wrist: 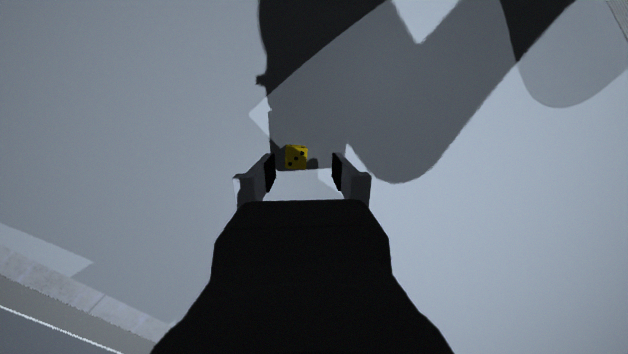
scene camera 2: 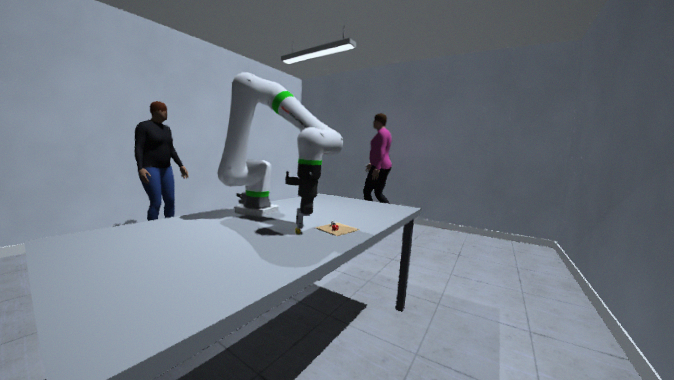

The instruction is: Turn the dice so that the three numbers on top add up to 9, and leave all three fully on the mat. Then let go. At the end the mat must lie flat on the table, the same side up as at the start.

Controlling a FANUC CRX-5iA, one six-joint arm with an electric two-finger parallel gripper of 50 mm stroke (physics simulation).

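Pixels of known places: gripper, between the fingertips: (wrist: 303,165) (scene camera 2: 299,226); arm's base, origin of its link: (scene camera 2: 257,205).
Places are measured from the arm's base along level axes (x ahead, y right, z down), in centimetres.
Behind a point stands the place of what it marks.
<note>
A yellow die (scene camera 2: 298,231) {x 44.0, y 9.2, z 2.4 cm} (wrist: 296,157) {x 43.1, y 8.7, z 1.3 cm} sits on the table off the mat; in the wrist view its face towards the camera shows three pips. My gripper (scene camera 2: 300,226) {x 42.9, y 7.9, z 0.6 cm} (wrist: 303,165) {x 42.9, y 7.9, z 0.6 cm} is open and points down low over the table at the yellow die. In the wrist view the die appears between the fingertip lines, nearer the left finger, and nothing is gripped. The tan mat (scene camera 2: 347,230) {x 55.9, y -8.4, z 2.9 cm} lies flat to the right in the scene view. A red die (scene camera 2: 335,227) {x 52.6, y -4.1, z 1.5 cm} and a white die (scene camera 2: 332,223) {x 47.3, y -8.3, z 1.6 cm} sit on it, close together in this view; their top numbers are too small to read.
The table (scene camera 2: 150,280) {x 47.9, y 62.1, z 3.4 cm} has its front edge beyond the mat, towards the camera. The robot's base (scene camera 2: 256,209) {x 7.1, y 5.1, z 0.2 cm} stands at the back of the table, left of the mat. Arm shadows cross the table around the yellow die. Two people stand beyond the table.
</note>
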